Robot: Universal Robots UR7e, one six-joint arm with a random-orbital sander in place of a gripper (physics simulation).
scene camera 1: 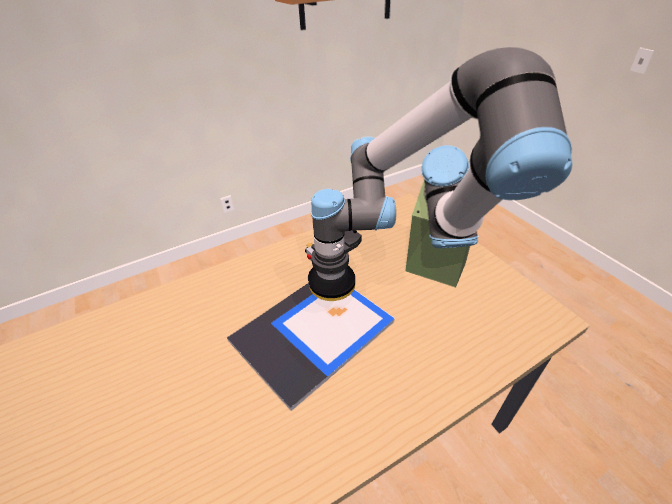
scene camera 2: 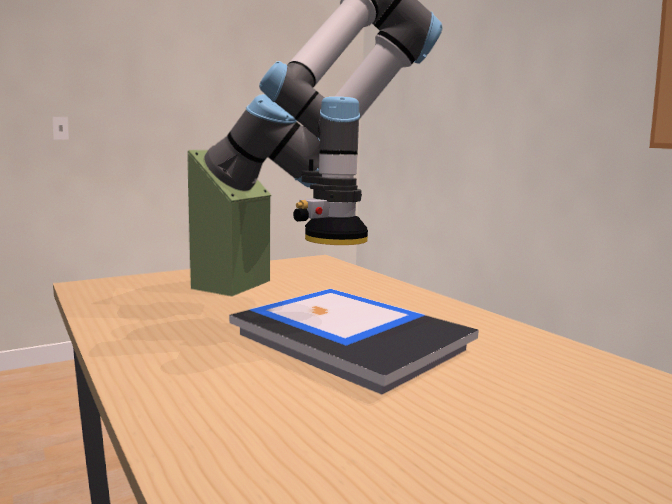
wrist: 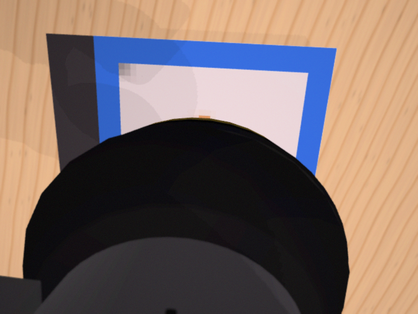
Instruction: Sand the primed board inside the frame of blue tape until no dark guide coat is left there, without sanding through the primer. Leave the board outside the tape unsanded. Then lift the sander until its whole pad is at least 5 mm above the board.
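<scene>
The sander (scene camera 1: 331, 279) (scene camera 2: 336, 230) (wrist: 185, 195) hangs upright well above the board, its yellow-edged pad level and off the surface. The board (scene camera 1: 282, 358) (scene camera 2: 412, 341) (wrist: 72, 110) is dark outside the blue tape frame (scene camera 1: 358, 344) (scene camera 2: 304, 325) (wrist: 215, 55). Inside the tape it is mostly pale primer. A small grey patch (wrist: 124, 69) of guide coat shows at the inner top-left corner in the wrist view. An orange-brown spot (scene camera 1: 337, 311) (scene camera 2: 319, 310) (wrist: 204, 117) shows within the primer, apparently sanded through. The sander hides the back corner in scene camera 1 and the board's lower part in the wrist view.
The board lies on the wooden table (scene camera 1: 135, 401) (scene camera 2: 515, 434). The arm's green pedestal (scene camera 1: 434, 260) (scene camera 2: 227, 249) stands on the table behind it. Arm shadows fall across the board and table.
</scene>
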